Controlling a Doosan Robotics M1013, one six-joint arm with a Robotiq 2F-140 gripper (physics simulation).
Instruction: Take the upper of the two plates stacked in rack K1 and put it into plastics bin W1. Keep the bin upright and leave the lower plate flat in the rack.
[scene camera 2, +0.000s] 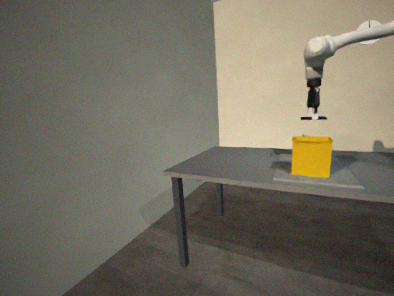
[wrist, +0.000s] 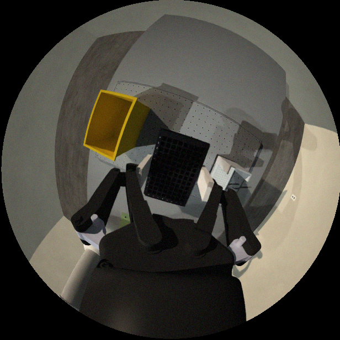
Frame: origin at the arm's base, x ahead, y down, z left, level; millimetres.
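Seen in the pictures: gripper, fingertip midpoint: (scene camera 2: 312, 119).
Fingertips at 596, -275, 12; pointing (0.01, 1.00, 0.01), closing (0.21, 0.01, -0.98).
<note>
Offsets run from my fingertips to a thing's middle, as dx, dy, dz. "spot": to the spot under its first point. Level surfaces: height alone.
My gripper (scene camera 2: 313, 115) (wrist: 174, 167) is shut on a black plate @[spot: +44, -8, +46] (scene camera 2: 304, 118) (wrist: 177, 167) with a grid of wells, gripped at two opposite sides. The plate looks level in the scene view, well above the yellow bin. The bin W1 @[+15, +176, +213] (scene camera 2: 311, 157) (wrist: 131, 131) stands upright, with its open top left of the plate in the wrist view. The white rack K1 (wrist: 224, 161) is right of the plate in the wrist view, behind a fingertip. A pale gridded surface, apparently the lower plate (wrist: 220, 176), shows in it, partly hidden. The rack is mostly hidden behind the bin in the scene view.
A perforated light board @[dy +266] (scene camera 2: 345, 179) (wrist: 200, 120) lies on the grey table @[dy +279] (scene camera 2: 225, 162) (wrist: 220, 65) under the bin and rack. The table's left edge shows in the scene view. A small green item (wrist: 125, 217) shows behind the fingers in the wrist view.
</note>
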